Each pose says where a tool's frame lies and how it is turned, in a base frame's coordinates. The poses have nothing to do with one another.
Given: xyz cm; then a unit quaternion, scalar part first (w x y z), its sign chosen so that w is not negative.
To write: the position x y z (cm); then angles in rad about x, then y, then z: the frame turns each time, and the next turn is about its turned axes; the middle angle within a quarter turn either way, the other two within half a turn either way. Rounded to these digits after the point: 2 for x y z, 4 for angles.
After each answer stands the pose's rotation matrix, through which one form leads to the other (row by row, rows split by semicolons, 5 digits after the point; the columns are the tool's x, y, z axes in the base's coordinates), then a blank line. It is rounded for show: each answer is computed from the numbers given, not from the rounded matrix.
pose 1, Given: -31.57 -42.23 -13.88 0.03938 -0.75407 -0.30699 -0.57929
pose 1, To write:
-31.57 -42.23 -13.88 -2.2362 1.0150 -1.3015
0.14035 0.50861 0.84948; 0.41736 -0.80841 0.41507; 0.89784 0.29628 -0.32574

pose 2, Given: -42.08 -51.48 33.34 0.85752 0.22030 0.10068 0.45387
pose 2, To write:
-42.08 -51.48 33.34 0.3138 0.3819 0.9125
0.56773 -0.73404 0.37264; 0.82276 0.49094 -0.28643; 0.02730 0.46921 0.88266

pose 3, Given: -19.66 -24.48 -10.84 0.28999 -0.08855 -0.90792 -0.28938
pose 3, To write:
-19.66 -24.48 -10.84 -2.4266 -0.4953 -2.7588
-0.81613 0.32863 -0.47533; -0.00704 0.81684 0.57683; 0.57783 0.47411 -0.66433

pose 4, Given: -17.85 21.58 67.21 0.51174 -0.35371 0.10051 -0.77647
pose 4, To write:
-17.85 21.58 67.21 -0.2751 0.7104 -1.8735
-0.22602 0.72360 0.65216; -0.86581 -0.45604 0.20593; 0.44642 -0.51810 0.72957

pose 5, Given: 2.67 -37.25 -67.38 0.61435 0.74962 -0.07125 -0.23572
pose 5, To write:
2.67 -37.25 -67.38 1.7207 -0.4567 -0.2051
0.87872 0.18281 -0.44095; -0.39645 -0.23499 -0.88747; -0.26586 0.95465 -0.13402

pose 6, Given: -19.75 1.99 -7.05 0.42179 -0.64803 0.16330 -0.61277
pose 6, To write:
-19.75 1.99 -7.05 -1.2719 1.1997 -1.0007
0.19570 0.30527 0.93194; -0.72856 -0.59085 0.34653; 0.65643 -0.74679 0.10678

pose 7, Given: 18.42 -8.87 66.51 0.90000 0.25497 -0.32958 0.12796
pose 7, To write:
18.42 -8.87 66.51 0.6941 -0.5562 0.4883
0.75001 -0.39839 -0.52799; 0.06226 0.83723 -0.54329; 0.65849 0.37460 0.65274

